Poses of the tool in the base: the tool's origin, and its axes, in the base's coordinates. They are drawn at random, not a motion.
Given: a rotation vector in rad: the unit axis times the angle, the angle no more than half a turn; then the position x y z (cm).
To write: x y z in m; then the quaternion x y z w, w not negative. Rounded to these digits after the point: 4 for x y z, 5 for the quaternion.
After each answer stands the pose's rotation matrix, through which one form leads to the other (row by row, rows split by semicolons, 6 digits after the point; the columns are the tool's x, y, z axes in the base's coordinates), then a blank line. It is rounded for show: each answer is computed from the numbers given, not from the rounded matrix.
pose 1, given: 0.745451 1.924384 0.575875 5.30 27.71 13.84
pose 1, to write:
0.0530 0.2771 0.1384 0.30541 0.78843 0.23594 0.47900
-0.354565 0.255564 0.899428; 0.707620 0.702112 0.079453; -0.611193 0.664625 -0.429787

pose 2, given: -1.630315 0.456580 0.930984 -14.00 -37.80 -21.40
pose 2, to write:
-0.1400 -0.3780 -0.2140 -0.69415 0.19440 0.39639 0.56854
0.610165 -0.720616 -0.329259; 0.180843 -0.277938 0.943423; -0.771359 -0.635188 -0.039270

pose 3, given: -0.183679 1.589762 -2.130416 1.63 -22.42 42.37
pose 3, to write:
0.0163 -0.2242 0.4237 -0.06698 0.57974 -0.77691 0.23627
-0.879377 0.289458 0.378035; -0.444790 -0.216143 -0.869163; -0.169877 -0.932468 0.318819

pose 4, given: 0.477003 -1.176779 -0.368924 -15.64 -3.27 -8.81
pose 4, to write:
-0.1564 -0.0327 -0.0881 0.22150 -0.54645 -0.17131 0.78929
0.344085 0.028353 -0.938510; -0.512514 0.843177 -0.162429; 0.786725 0.536889 0.304656

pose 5, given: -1.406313 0.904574 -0.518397 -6.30 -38.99 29.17
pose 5, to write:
-0.0630 -0.3899 0.2917 -0.61674 0.39670 -0.22734 0.64076
0.581880 -0.197985 0.788808; -0.780675 0.135883 0.609986; -0.227953 -0.970741 -0.075495

